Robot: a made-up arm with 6 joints.
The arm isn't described. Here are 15 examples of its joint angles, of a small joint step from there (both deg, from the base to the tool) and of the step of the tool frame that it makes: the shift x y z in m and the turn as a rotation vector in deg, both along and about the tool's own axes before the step.
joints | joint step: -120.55 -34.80 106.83 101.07 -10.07 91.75 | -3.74 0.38 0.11 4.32 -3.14 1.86
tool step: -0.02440 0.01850 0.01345 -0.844 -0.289 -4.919
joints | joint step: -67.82 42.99 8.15 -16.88 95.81 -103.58 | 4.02 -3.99 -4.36 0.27 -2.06 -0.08
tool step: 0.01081 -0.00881 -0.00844 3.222 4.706 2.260
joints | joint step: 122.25 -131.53 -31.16 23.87 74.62 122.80 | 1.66 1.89 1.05 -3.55 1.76 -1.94
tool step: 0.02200 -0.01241 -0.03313 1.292 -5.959 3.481
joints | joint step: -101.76 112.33 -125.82 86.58 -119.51 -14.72 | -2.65 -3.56 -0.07 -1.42 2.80 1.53
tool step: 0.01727 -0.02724 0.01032 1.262 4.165 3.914
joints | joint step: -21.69 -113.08 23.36 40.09 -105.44 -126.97 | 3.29 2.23 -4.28 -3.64 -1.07 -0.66
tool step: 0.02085 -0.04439 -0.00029 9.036 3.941 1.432
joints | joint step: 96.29 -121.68 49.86 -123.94 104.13 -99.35 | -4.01 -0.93 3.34 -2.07 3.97 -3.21
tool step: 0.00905 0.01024 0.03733 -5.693 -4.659 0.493
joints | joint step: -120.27 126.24 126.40 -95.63 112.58 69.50 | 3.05 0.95 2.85 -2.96 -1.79 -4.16
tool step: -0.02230 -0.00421 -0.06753 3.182 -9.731 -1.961
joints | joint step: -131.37 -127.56 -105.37 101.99 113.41 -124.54 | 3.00 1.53 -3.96 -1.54 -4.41 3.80
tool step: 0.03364 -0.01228 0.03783 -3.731 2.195 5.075
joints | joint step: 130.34 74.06 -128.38 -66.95 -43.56 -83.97 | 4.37 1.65 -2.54 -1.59 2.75 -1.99
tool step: -0.00763 0.00539 -0.00274 0.636 0.672 -1.487
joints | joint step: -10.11 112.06 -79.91 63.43 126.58 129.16 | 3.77 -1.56 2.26 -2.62 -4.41 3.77
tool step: -0.02235 0.01429 0.04200 -2.105 6.179 -5.578
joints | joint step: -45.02 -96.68 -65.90 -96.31 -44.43 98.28 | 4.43 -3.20 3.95 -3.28 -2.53 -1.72
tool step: 0.00620 0.00910 -0.01226 0.940 -0.840 0.220
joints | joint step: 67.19 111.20 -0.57 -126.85 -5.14 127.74 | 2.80 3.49 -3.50 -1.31 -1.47 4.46
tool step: 0.01169 -0.01368 -0.02170 4.951 3.471 1.689
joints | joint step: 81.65 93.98 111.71 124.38 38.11 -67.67 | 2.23 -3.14 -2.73 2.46 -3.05 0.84
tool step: -0.00521 -0.00684 -0.02332 1.504 0.569 1.055
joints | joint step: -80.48 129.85 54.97 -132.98 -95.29 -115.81 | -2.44 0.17 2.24 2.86 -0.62 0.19
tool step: -0.00576 -0.00265 -0.02975 0.539 -3.948 -0.143
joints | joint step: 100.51 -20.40 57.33 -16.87 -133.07 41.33 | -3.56 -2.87 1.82 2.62 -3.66 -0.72
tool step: -0.01839 0.00384 -0.00907 -2.974 -5.091 0.754
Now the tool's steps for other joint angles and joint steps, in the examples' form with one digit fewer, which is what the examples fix.
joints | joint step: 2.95 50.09 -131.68 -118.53 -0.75 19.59 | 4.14 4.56 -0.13 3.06 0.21 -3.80
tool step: 0.0139 -0.0102 0.0302 -6.76 -3.34 2.26
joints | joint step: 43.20 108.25 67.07 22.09 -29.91 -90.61 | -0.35 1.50 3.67 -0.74 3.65 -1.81
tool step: -0.0429 0.0483 -0.0108 -2.41 -3.53 -6.16
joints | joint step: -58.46 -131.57 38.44 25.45 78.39 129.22 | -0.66 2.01 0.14 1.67 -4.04 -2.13
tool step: -0.0339 0.0082 -0.0115 1.20 -2.18 -4.36
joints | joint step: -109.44 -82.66 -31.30 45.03 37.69 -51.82 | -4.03 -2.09 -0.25 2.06 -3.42 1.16
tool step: 0.0337 -0.0149 -0.0347 3.21 0.96 4.27
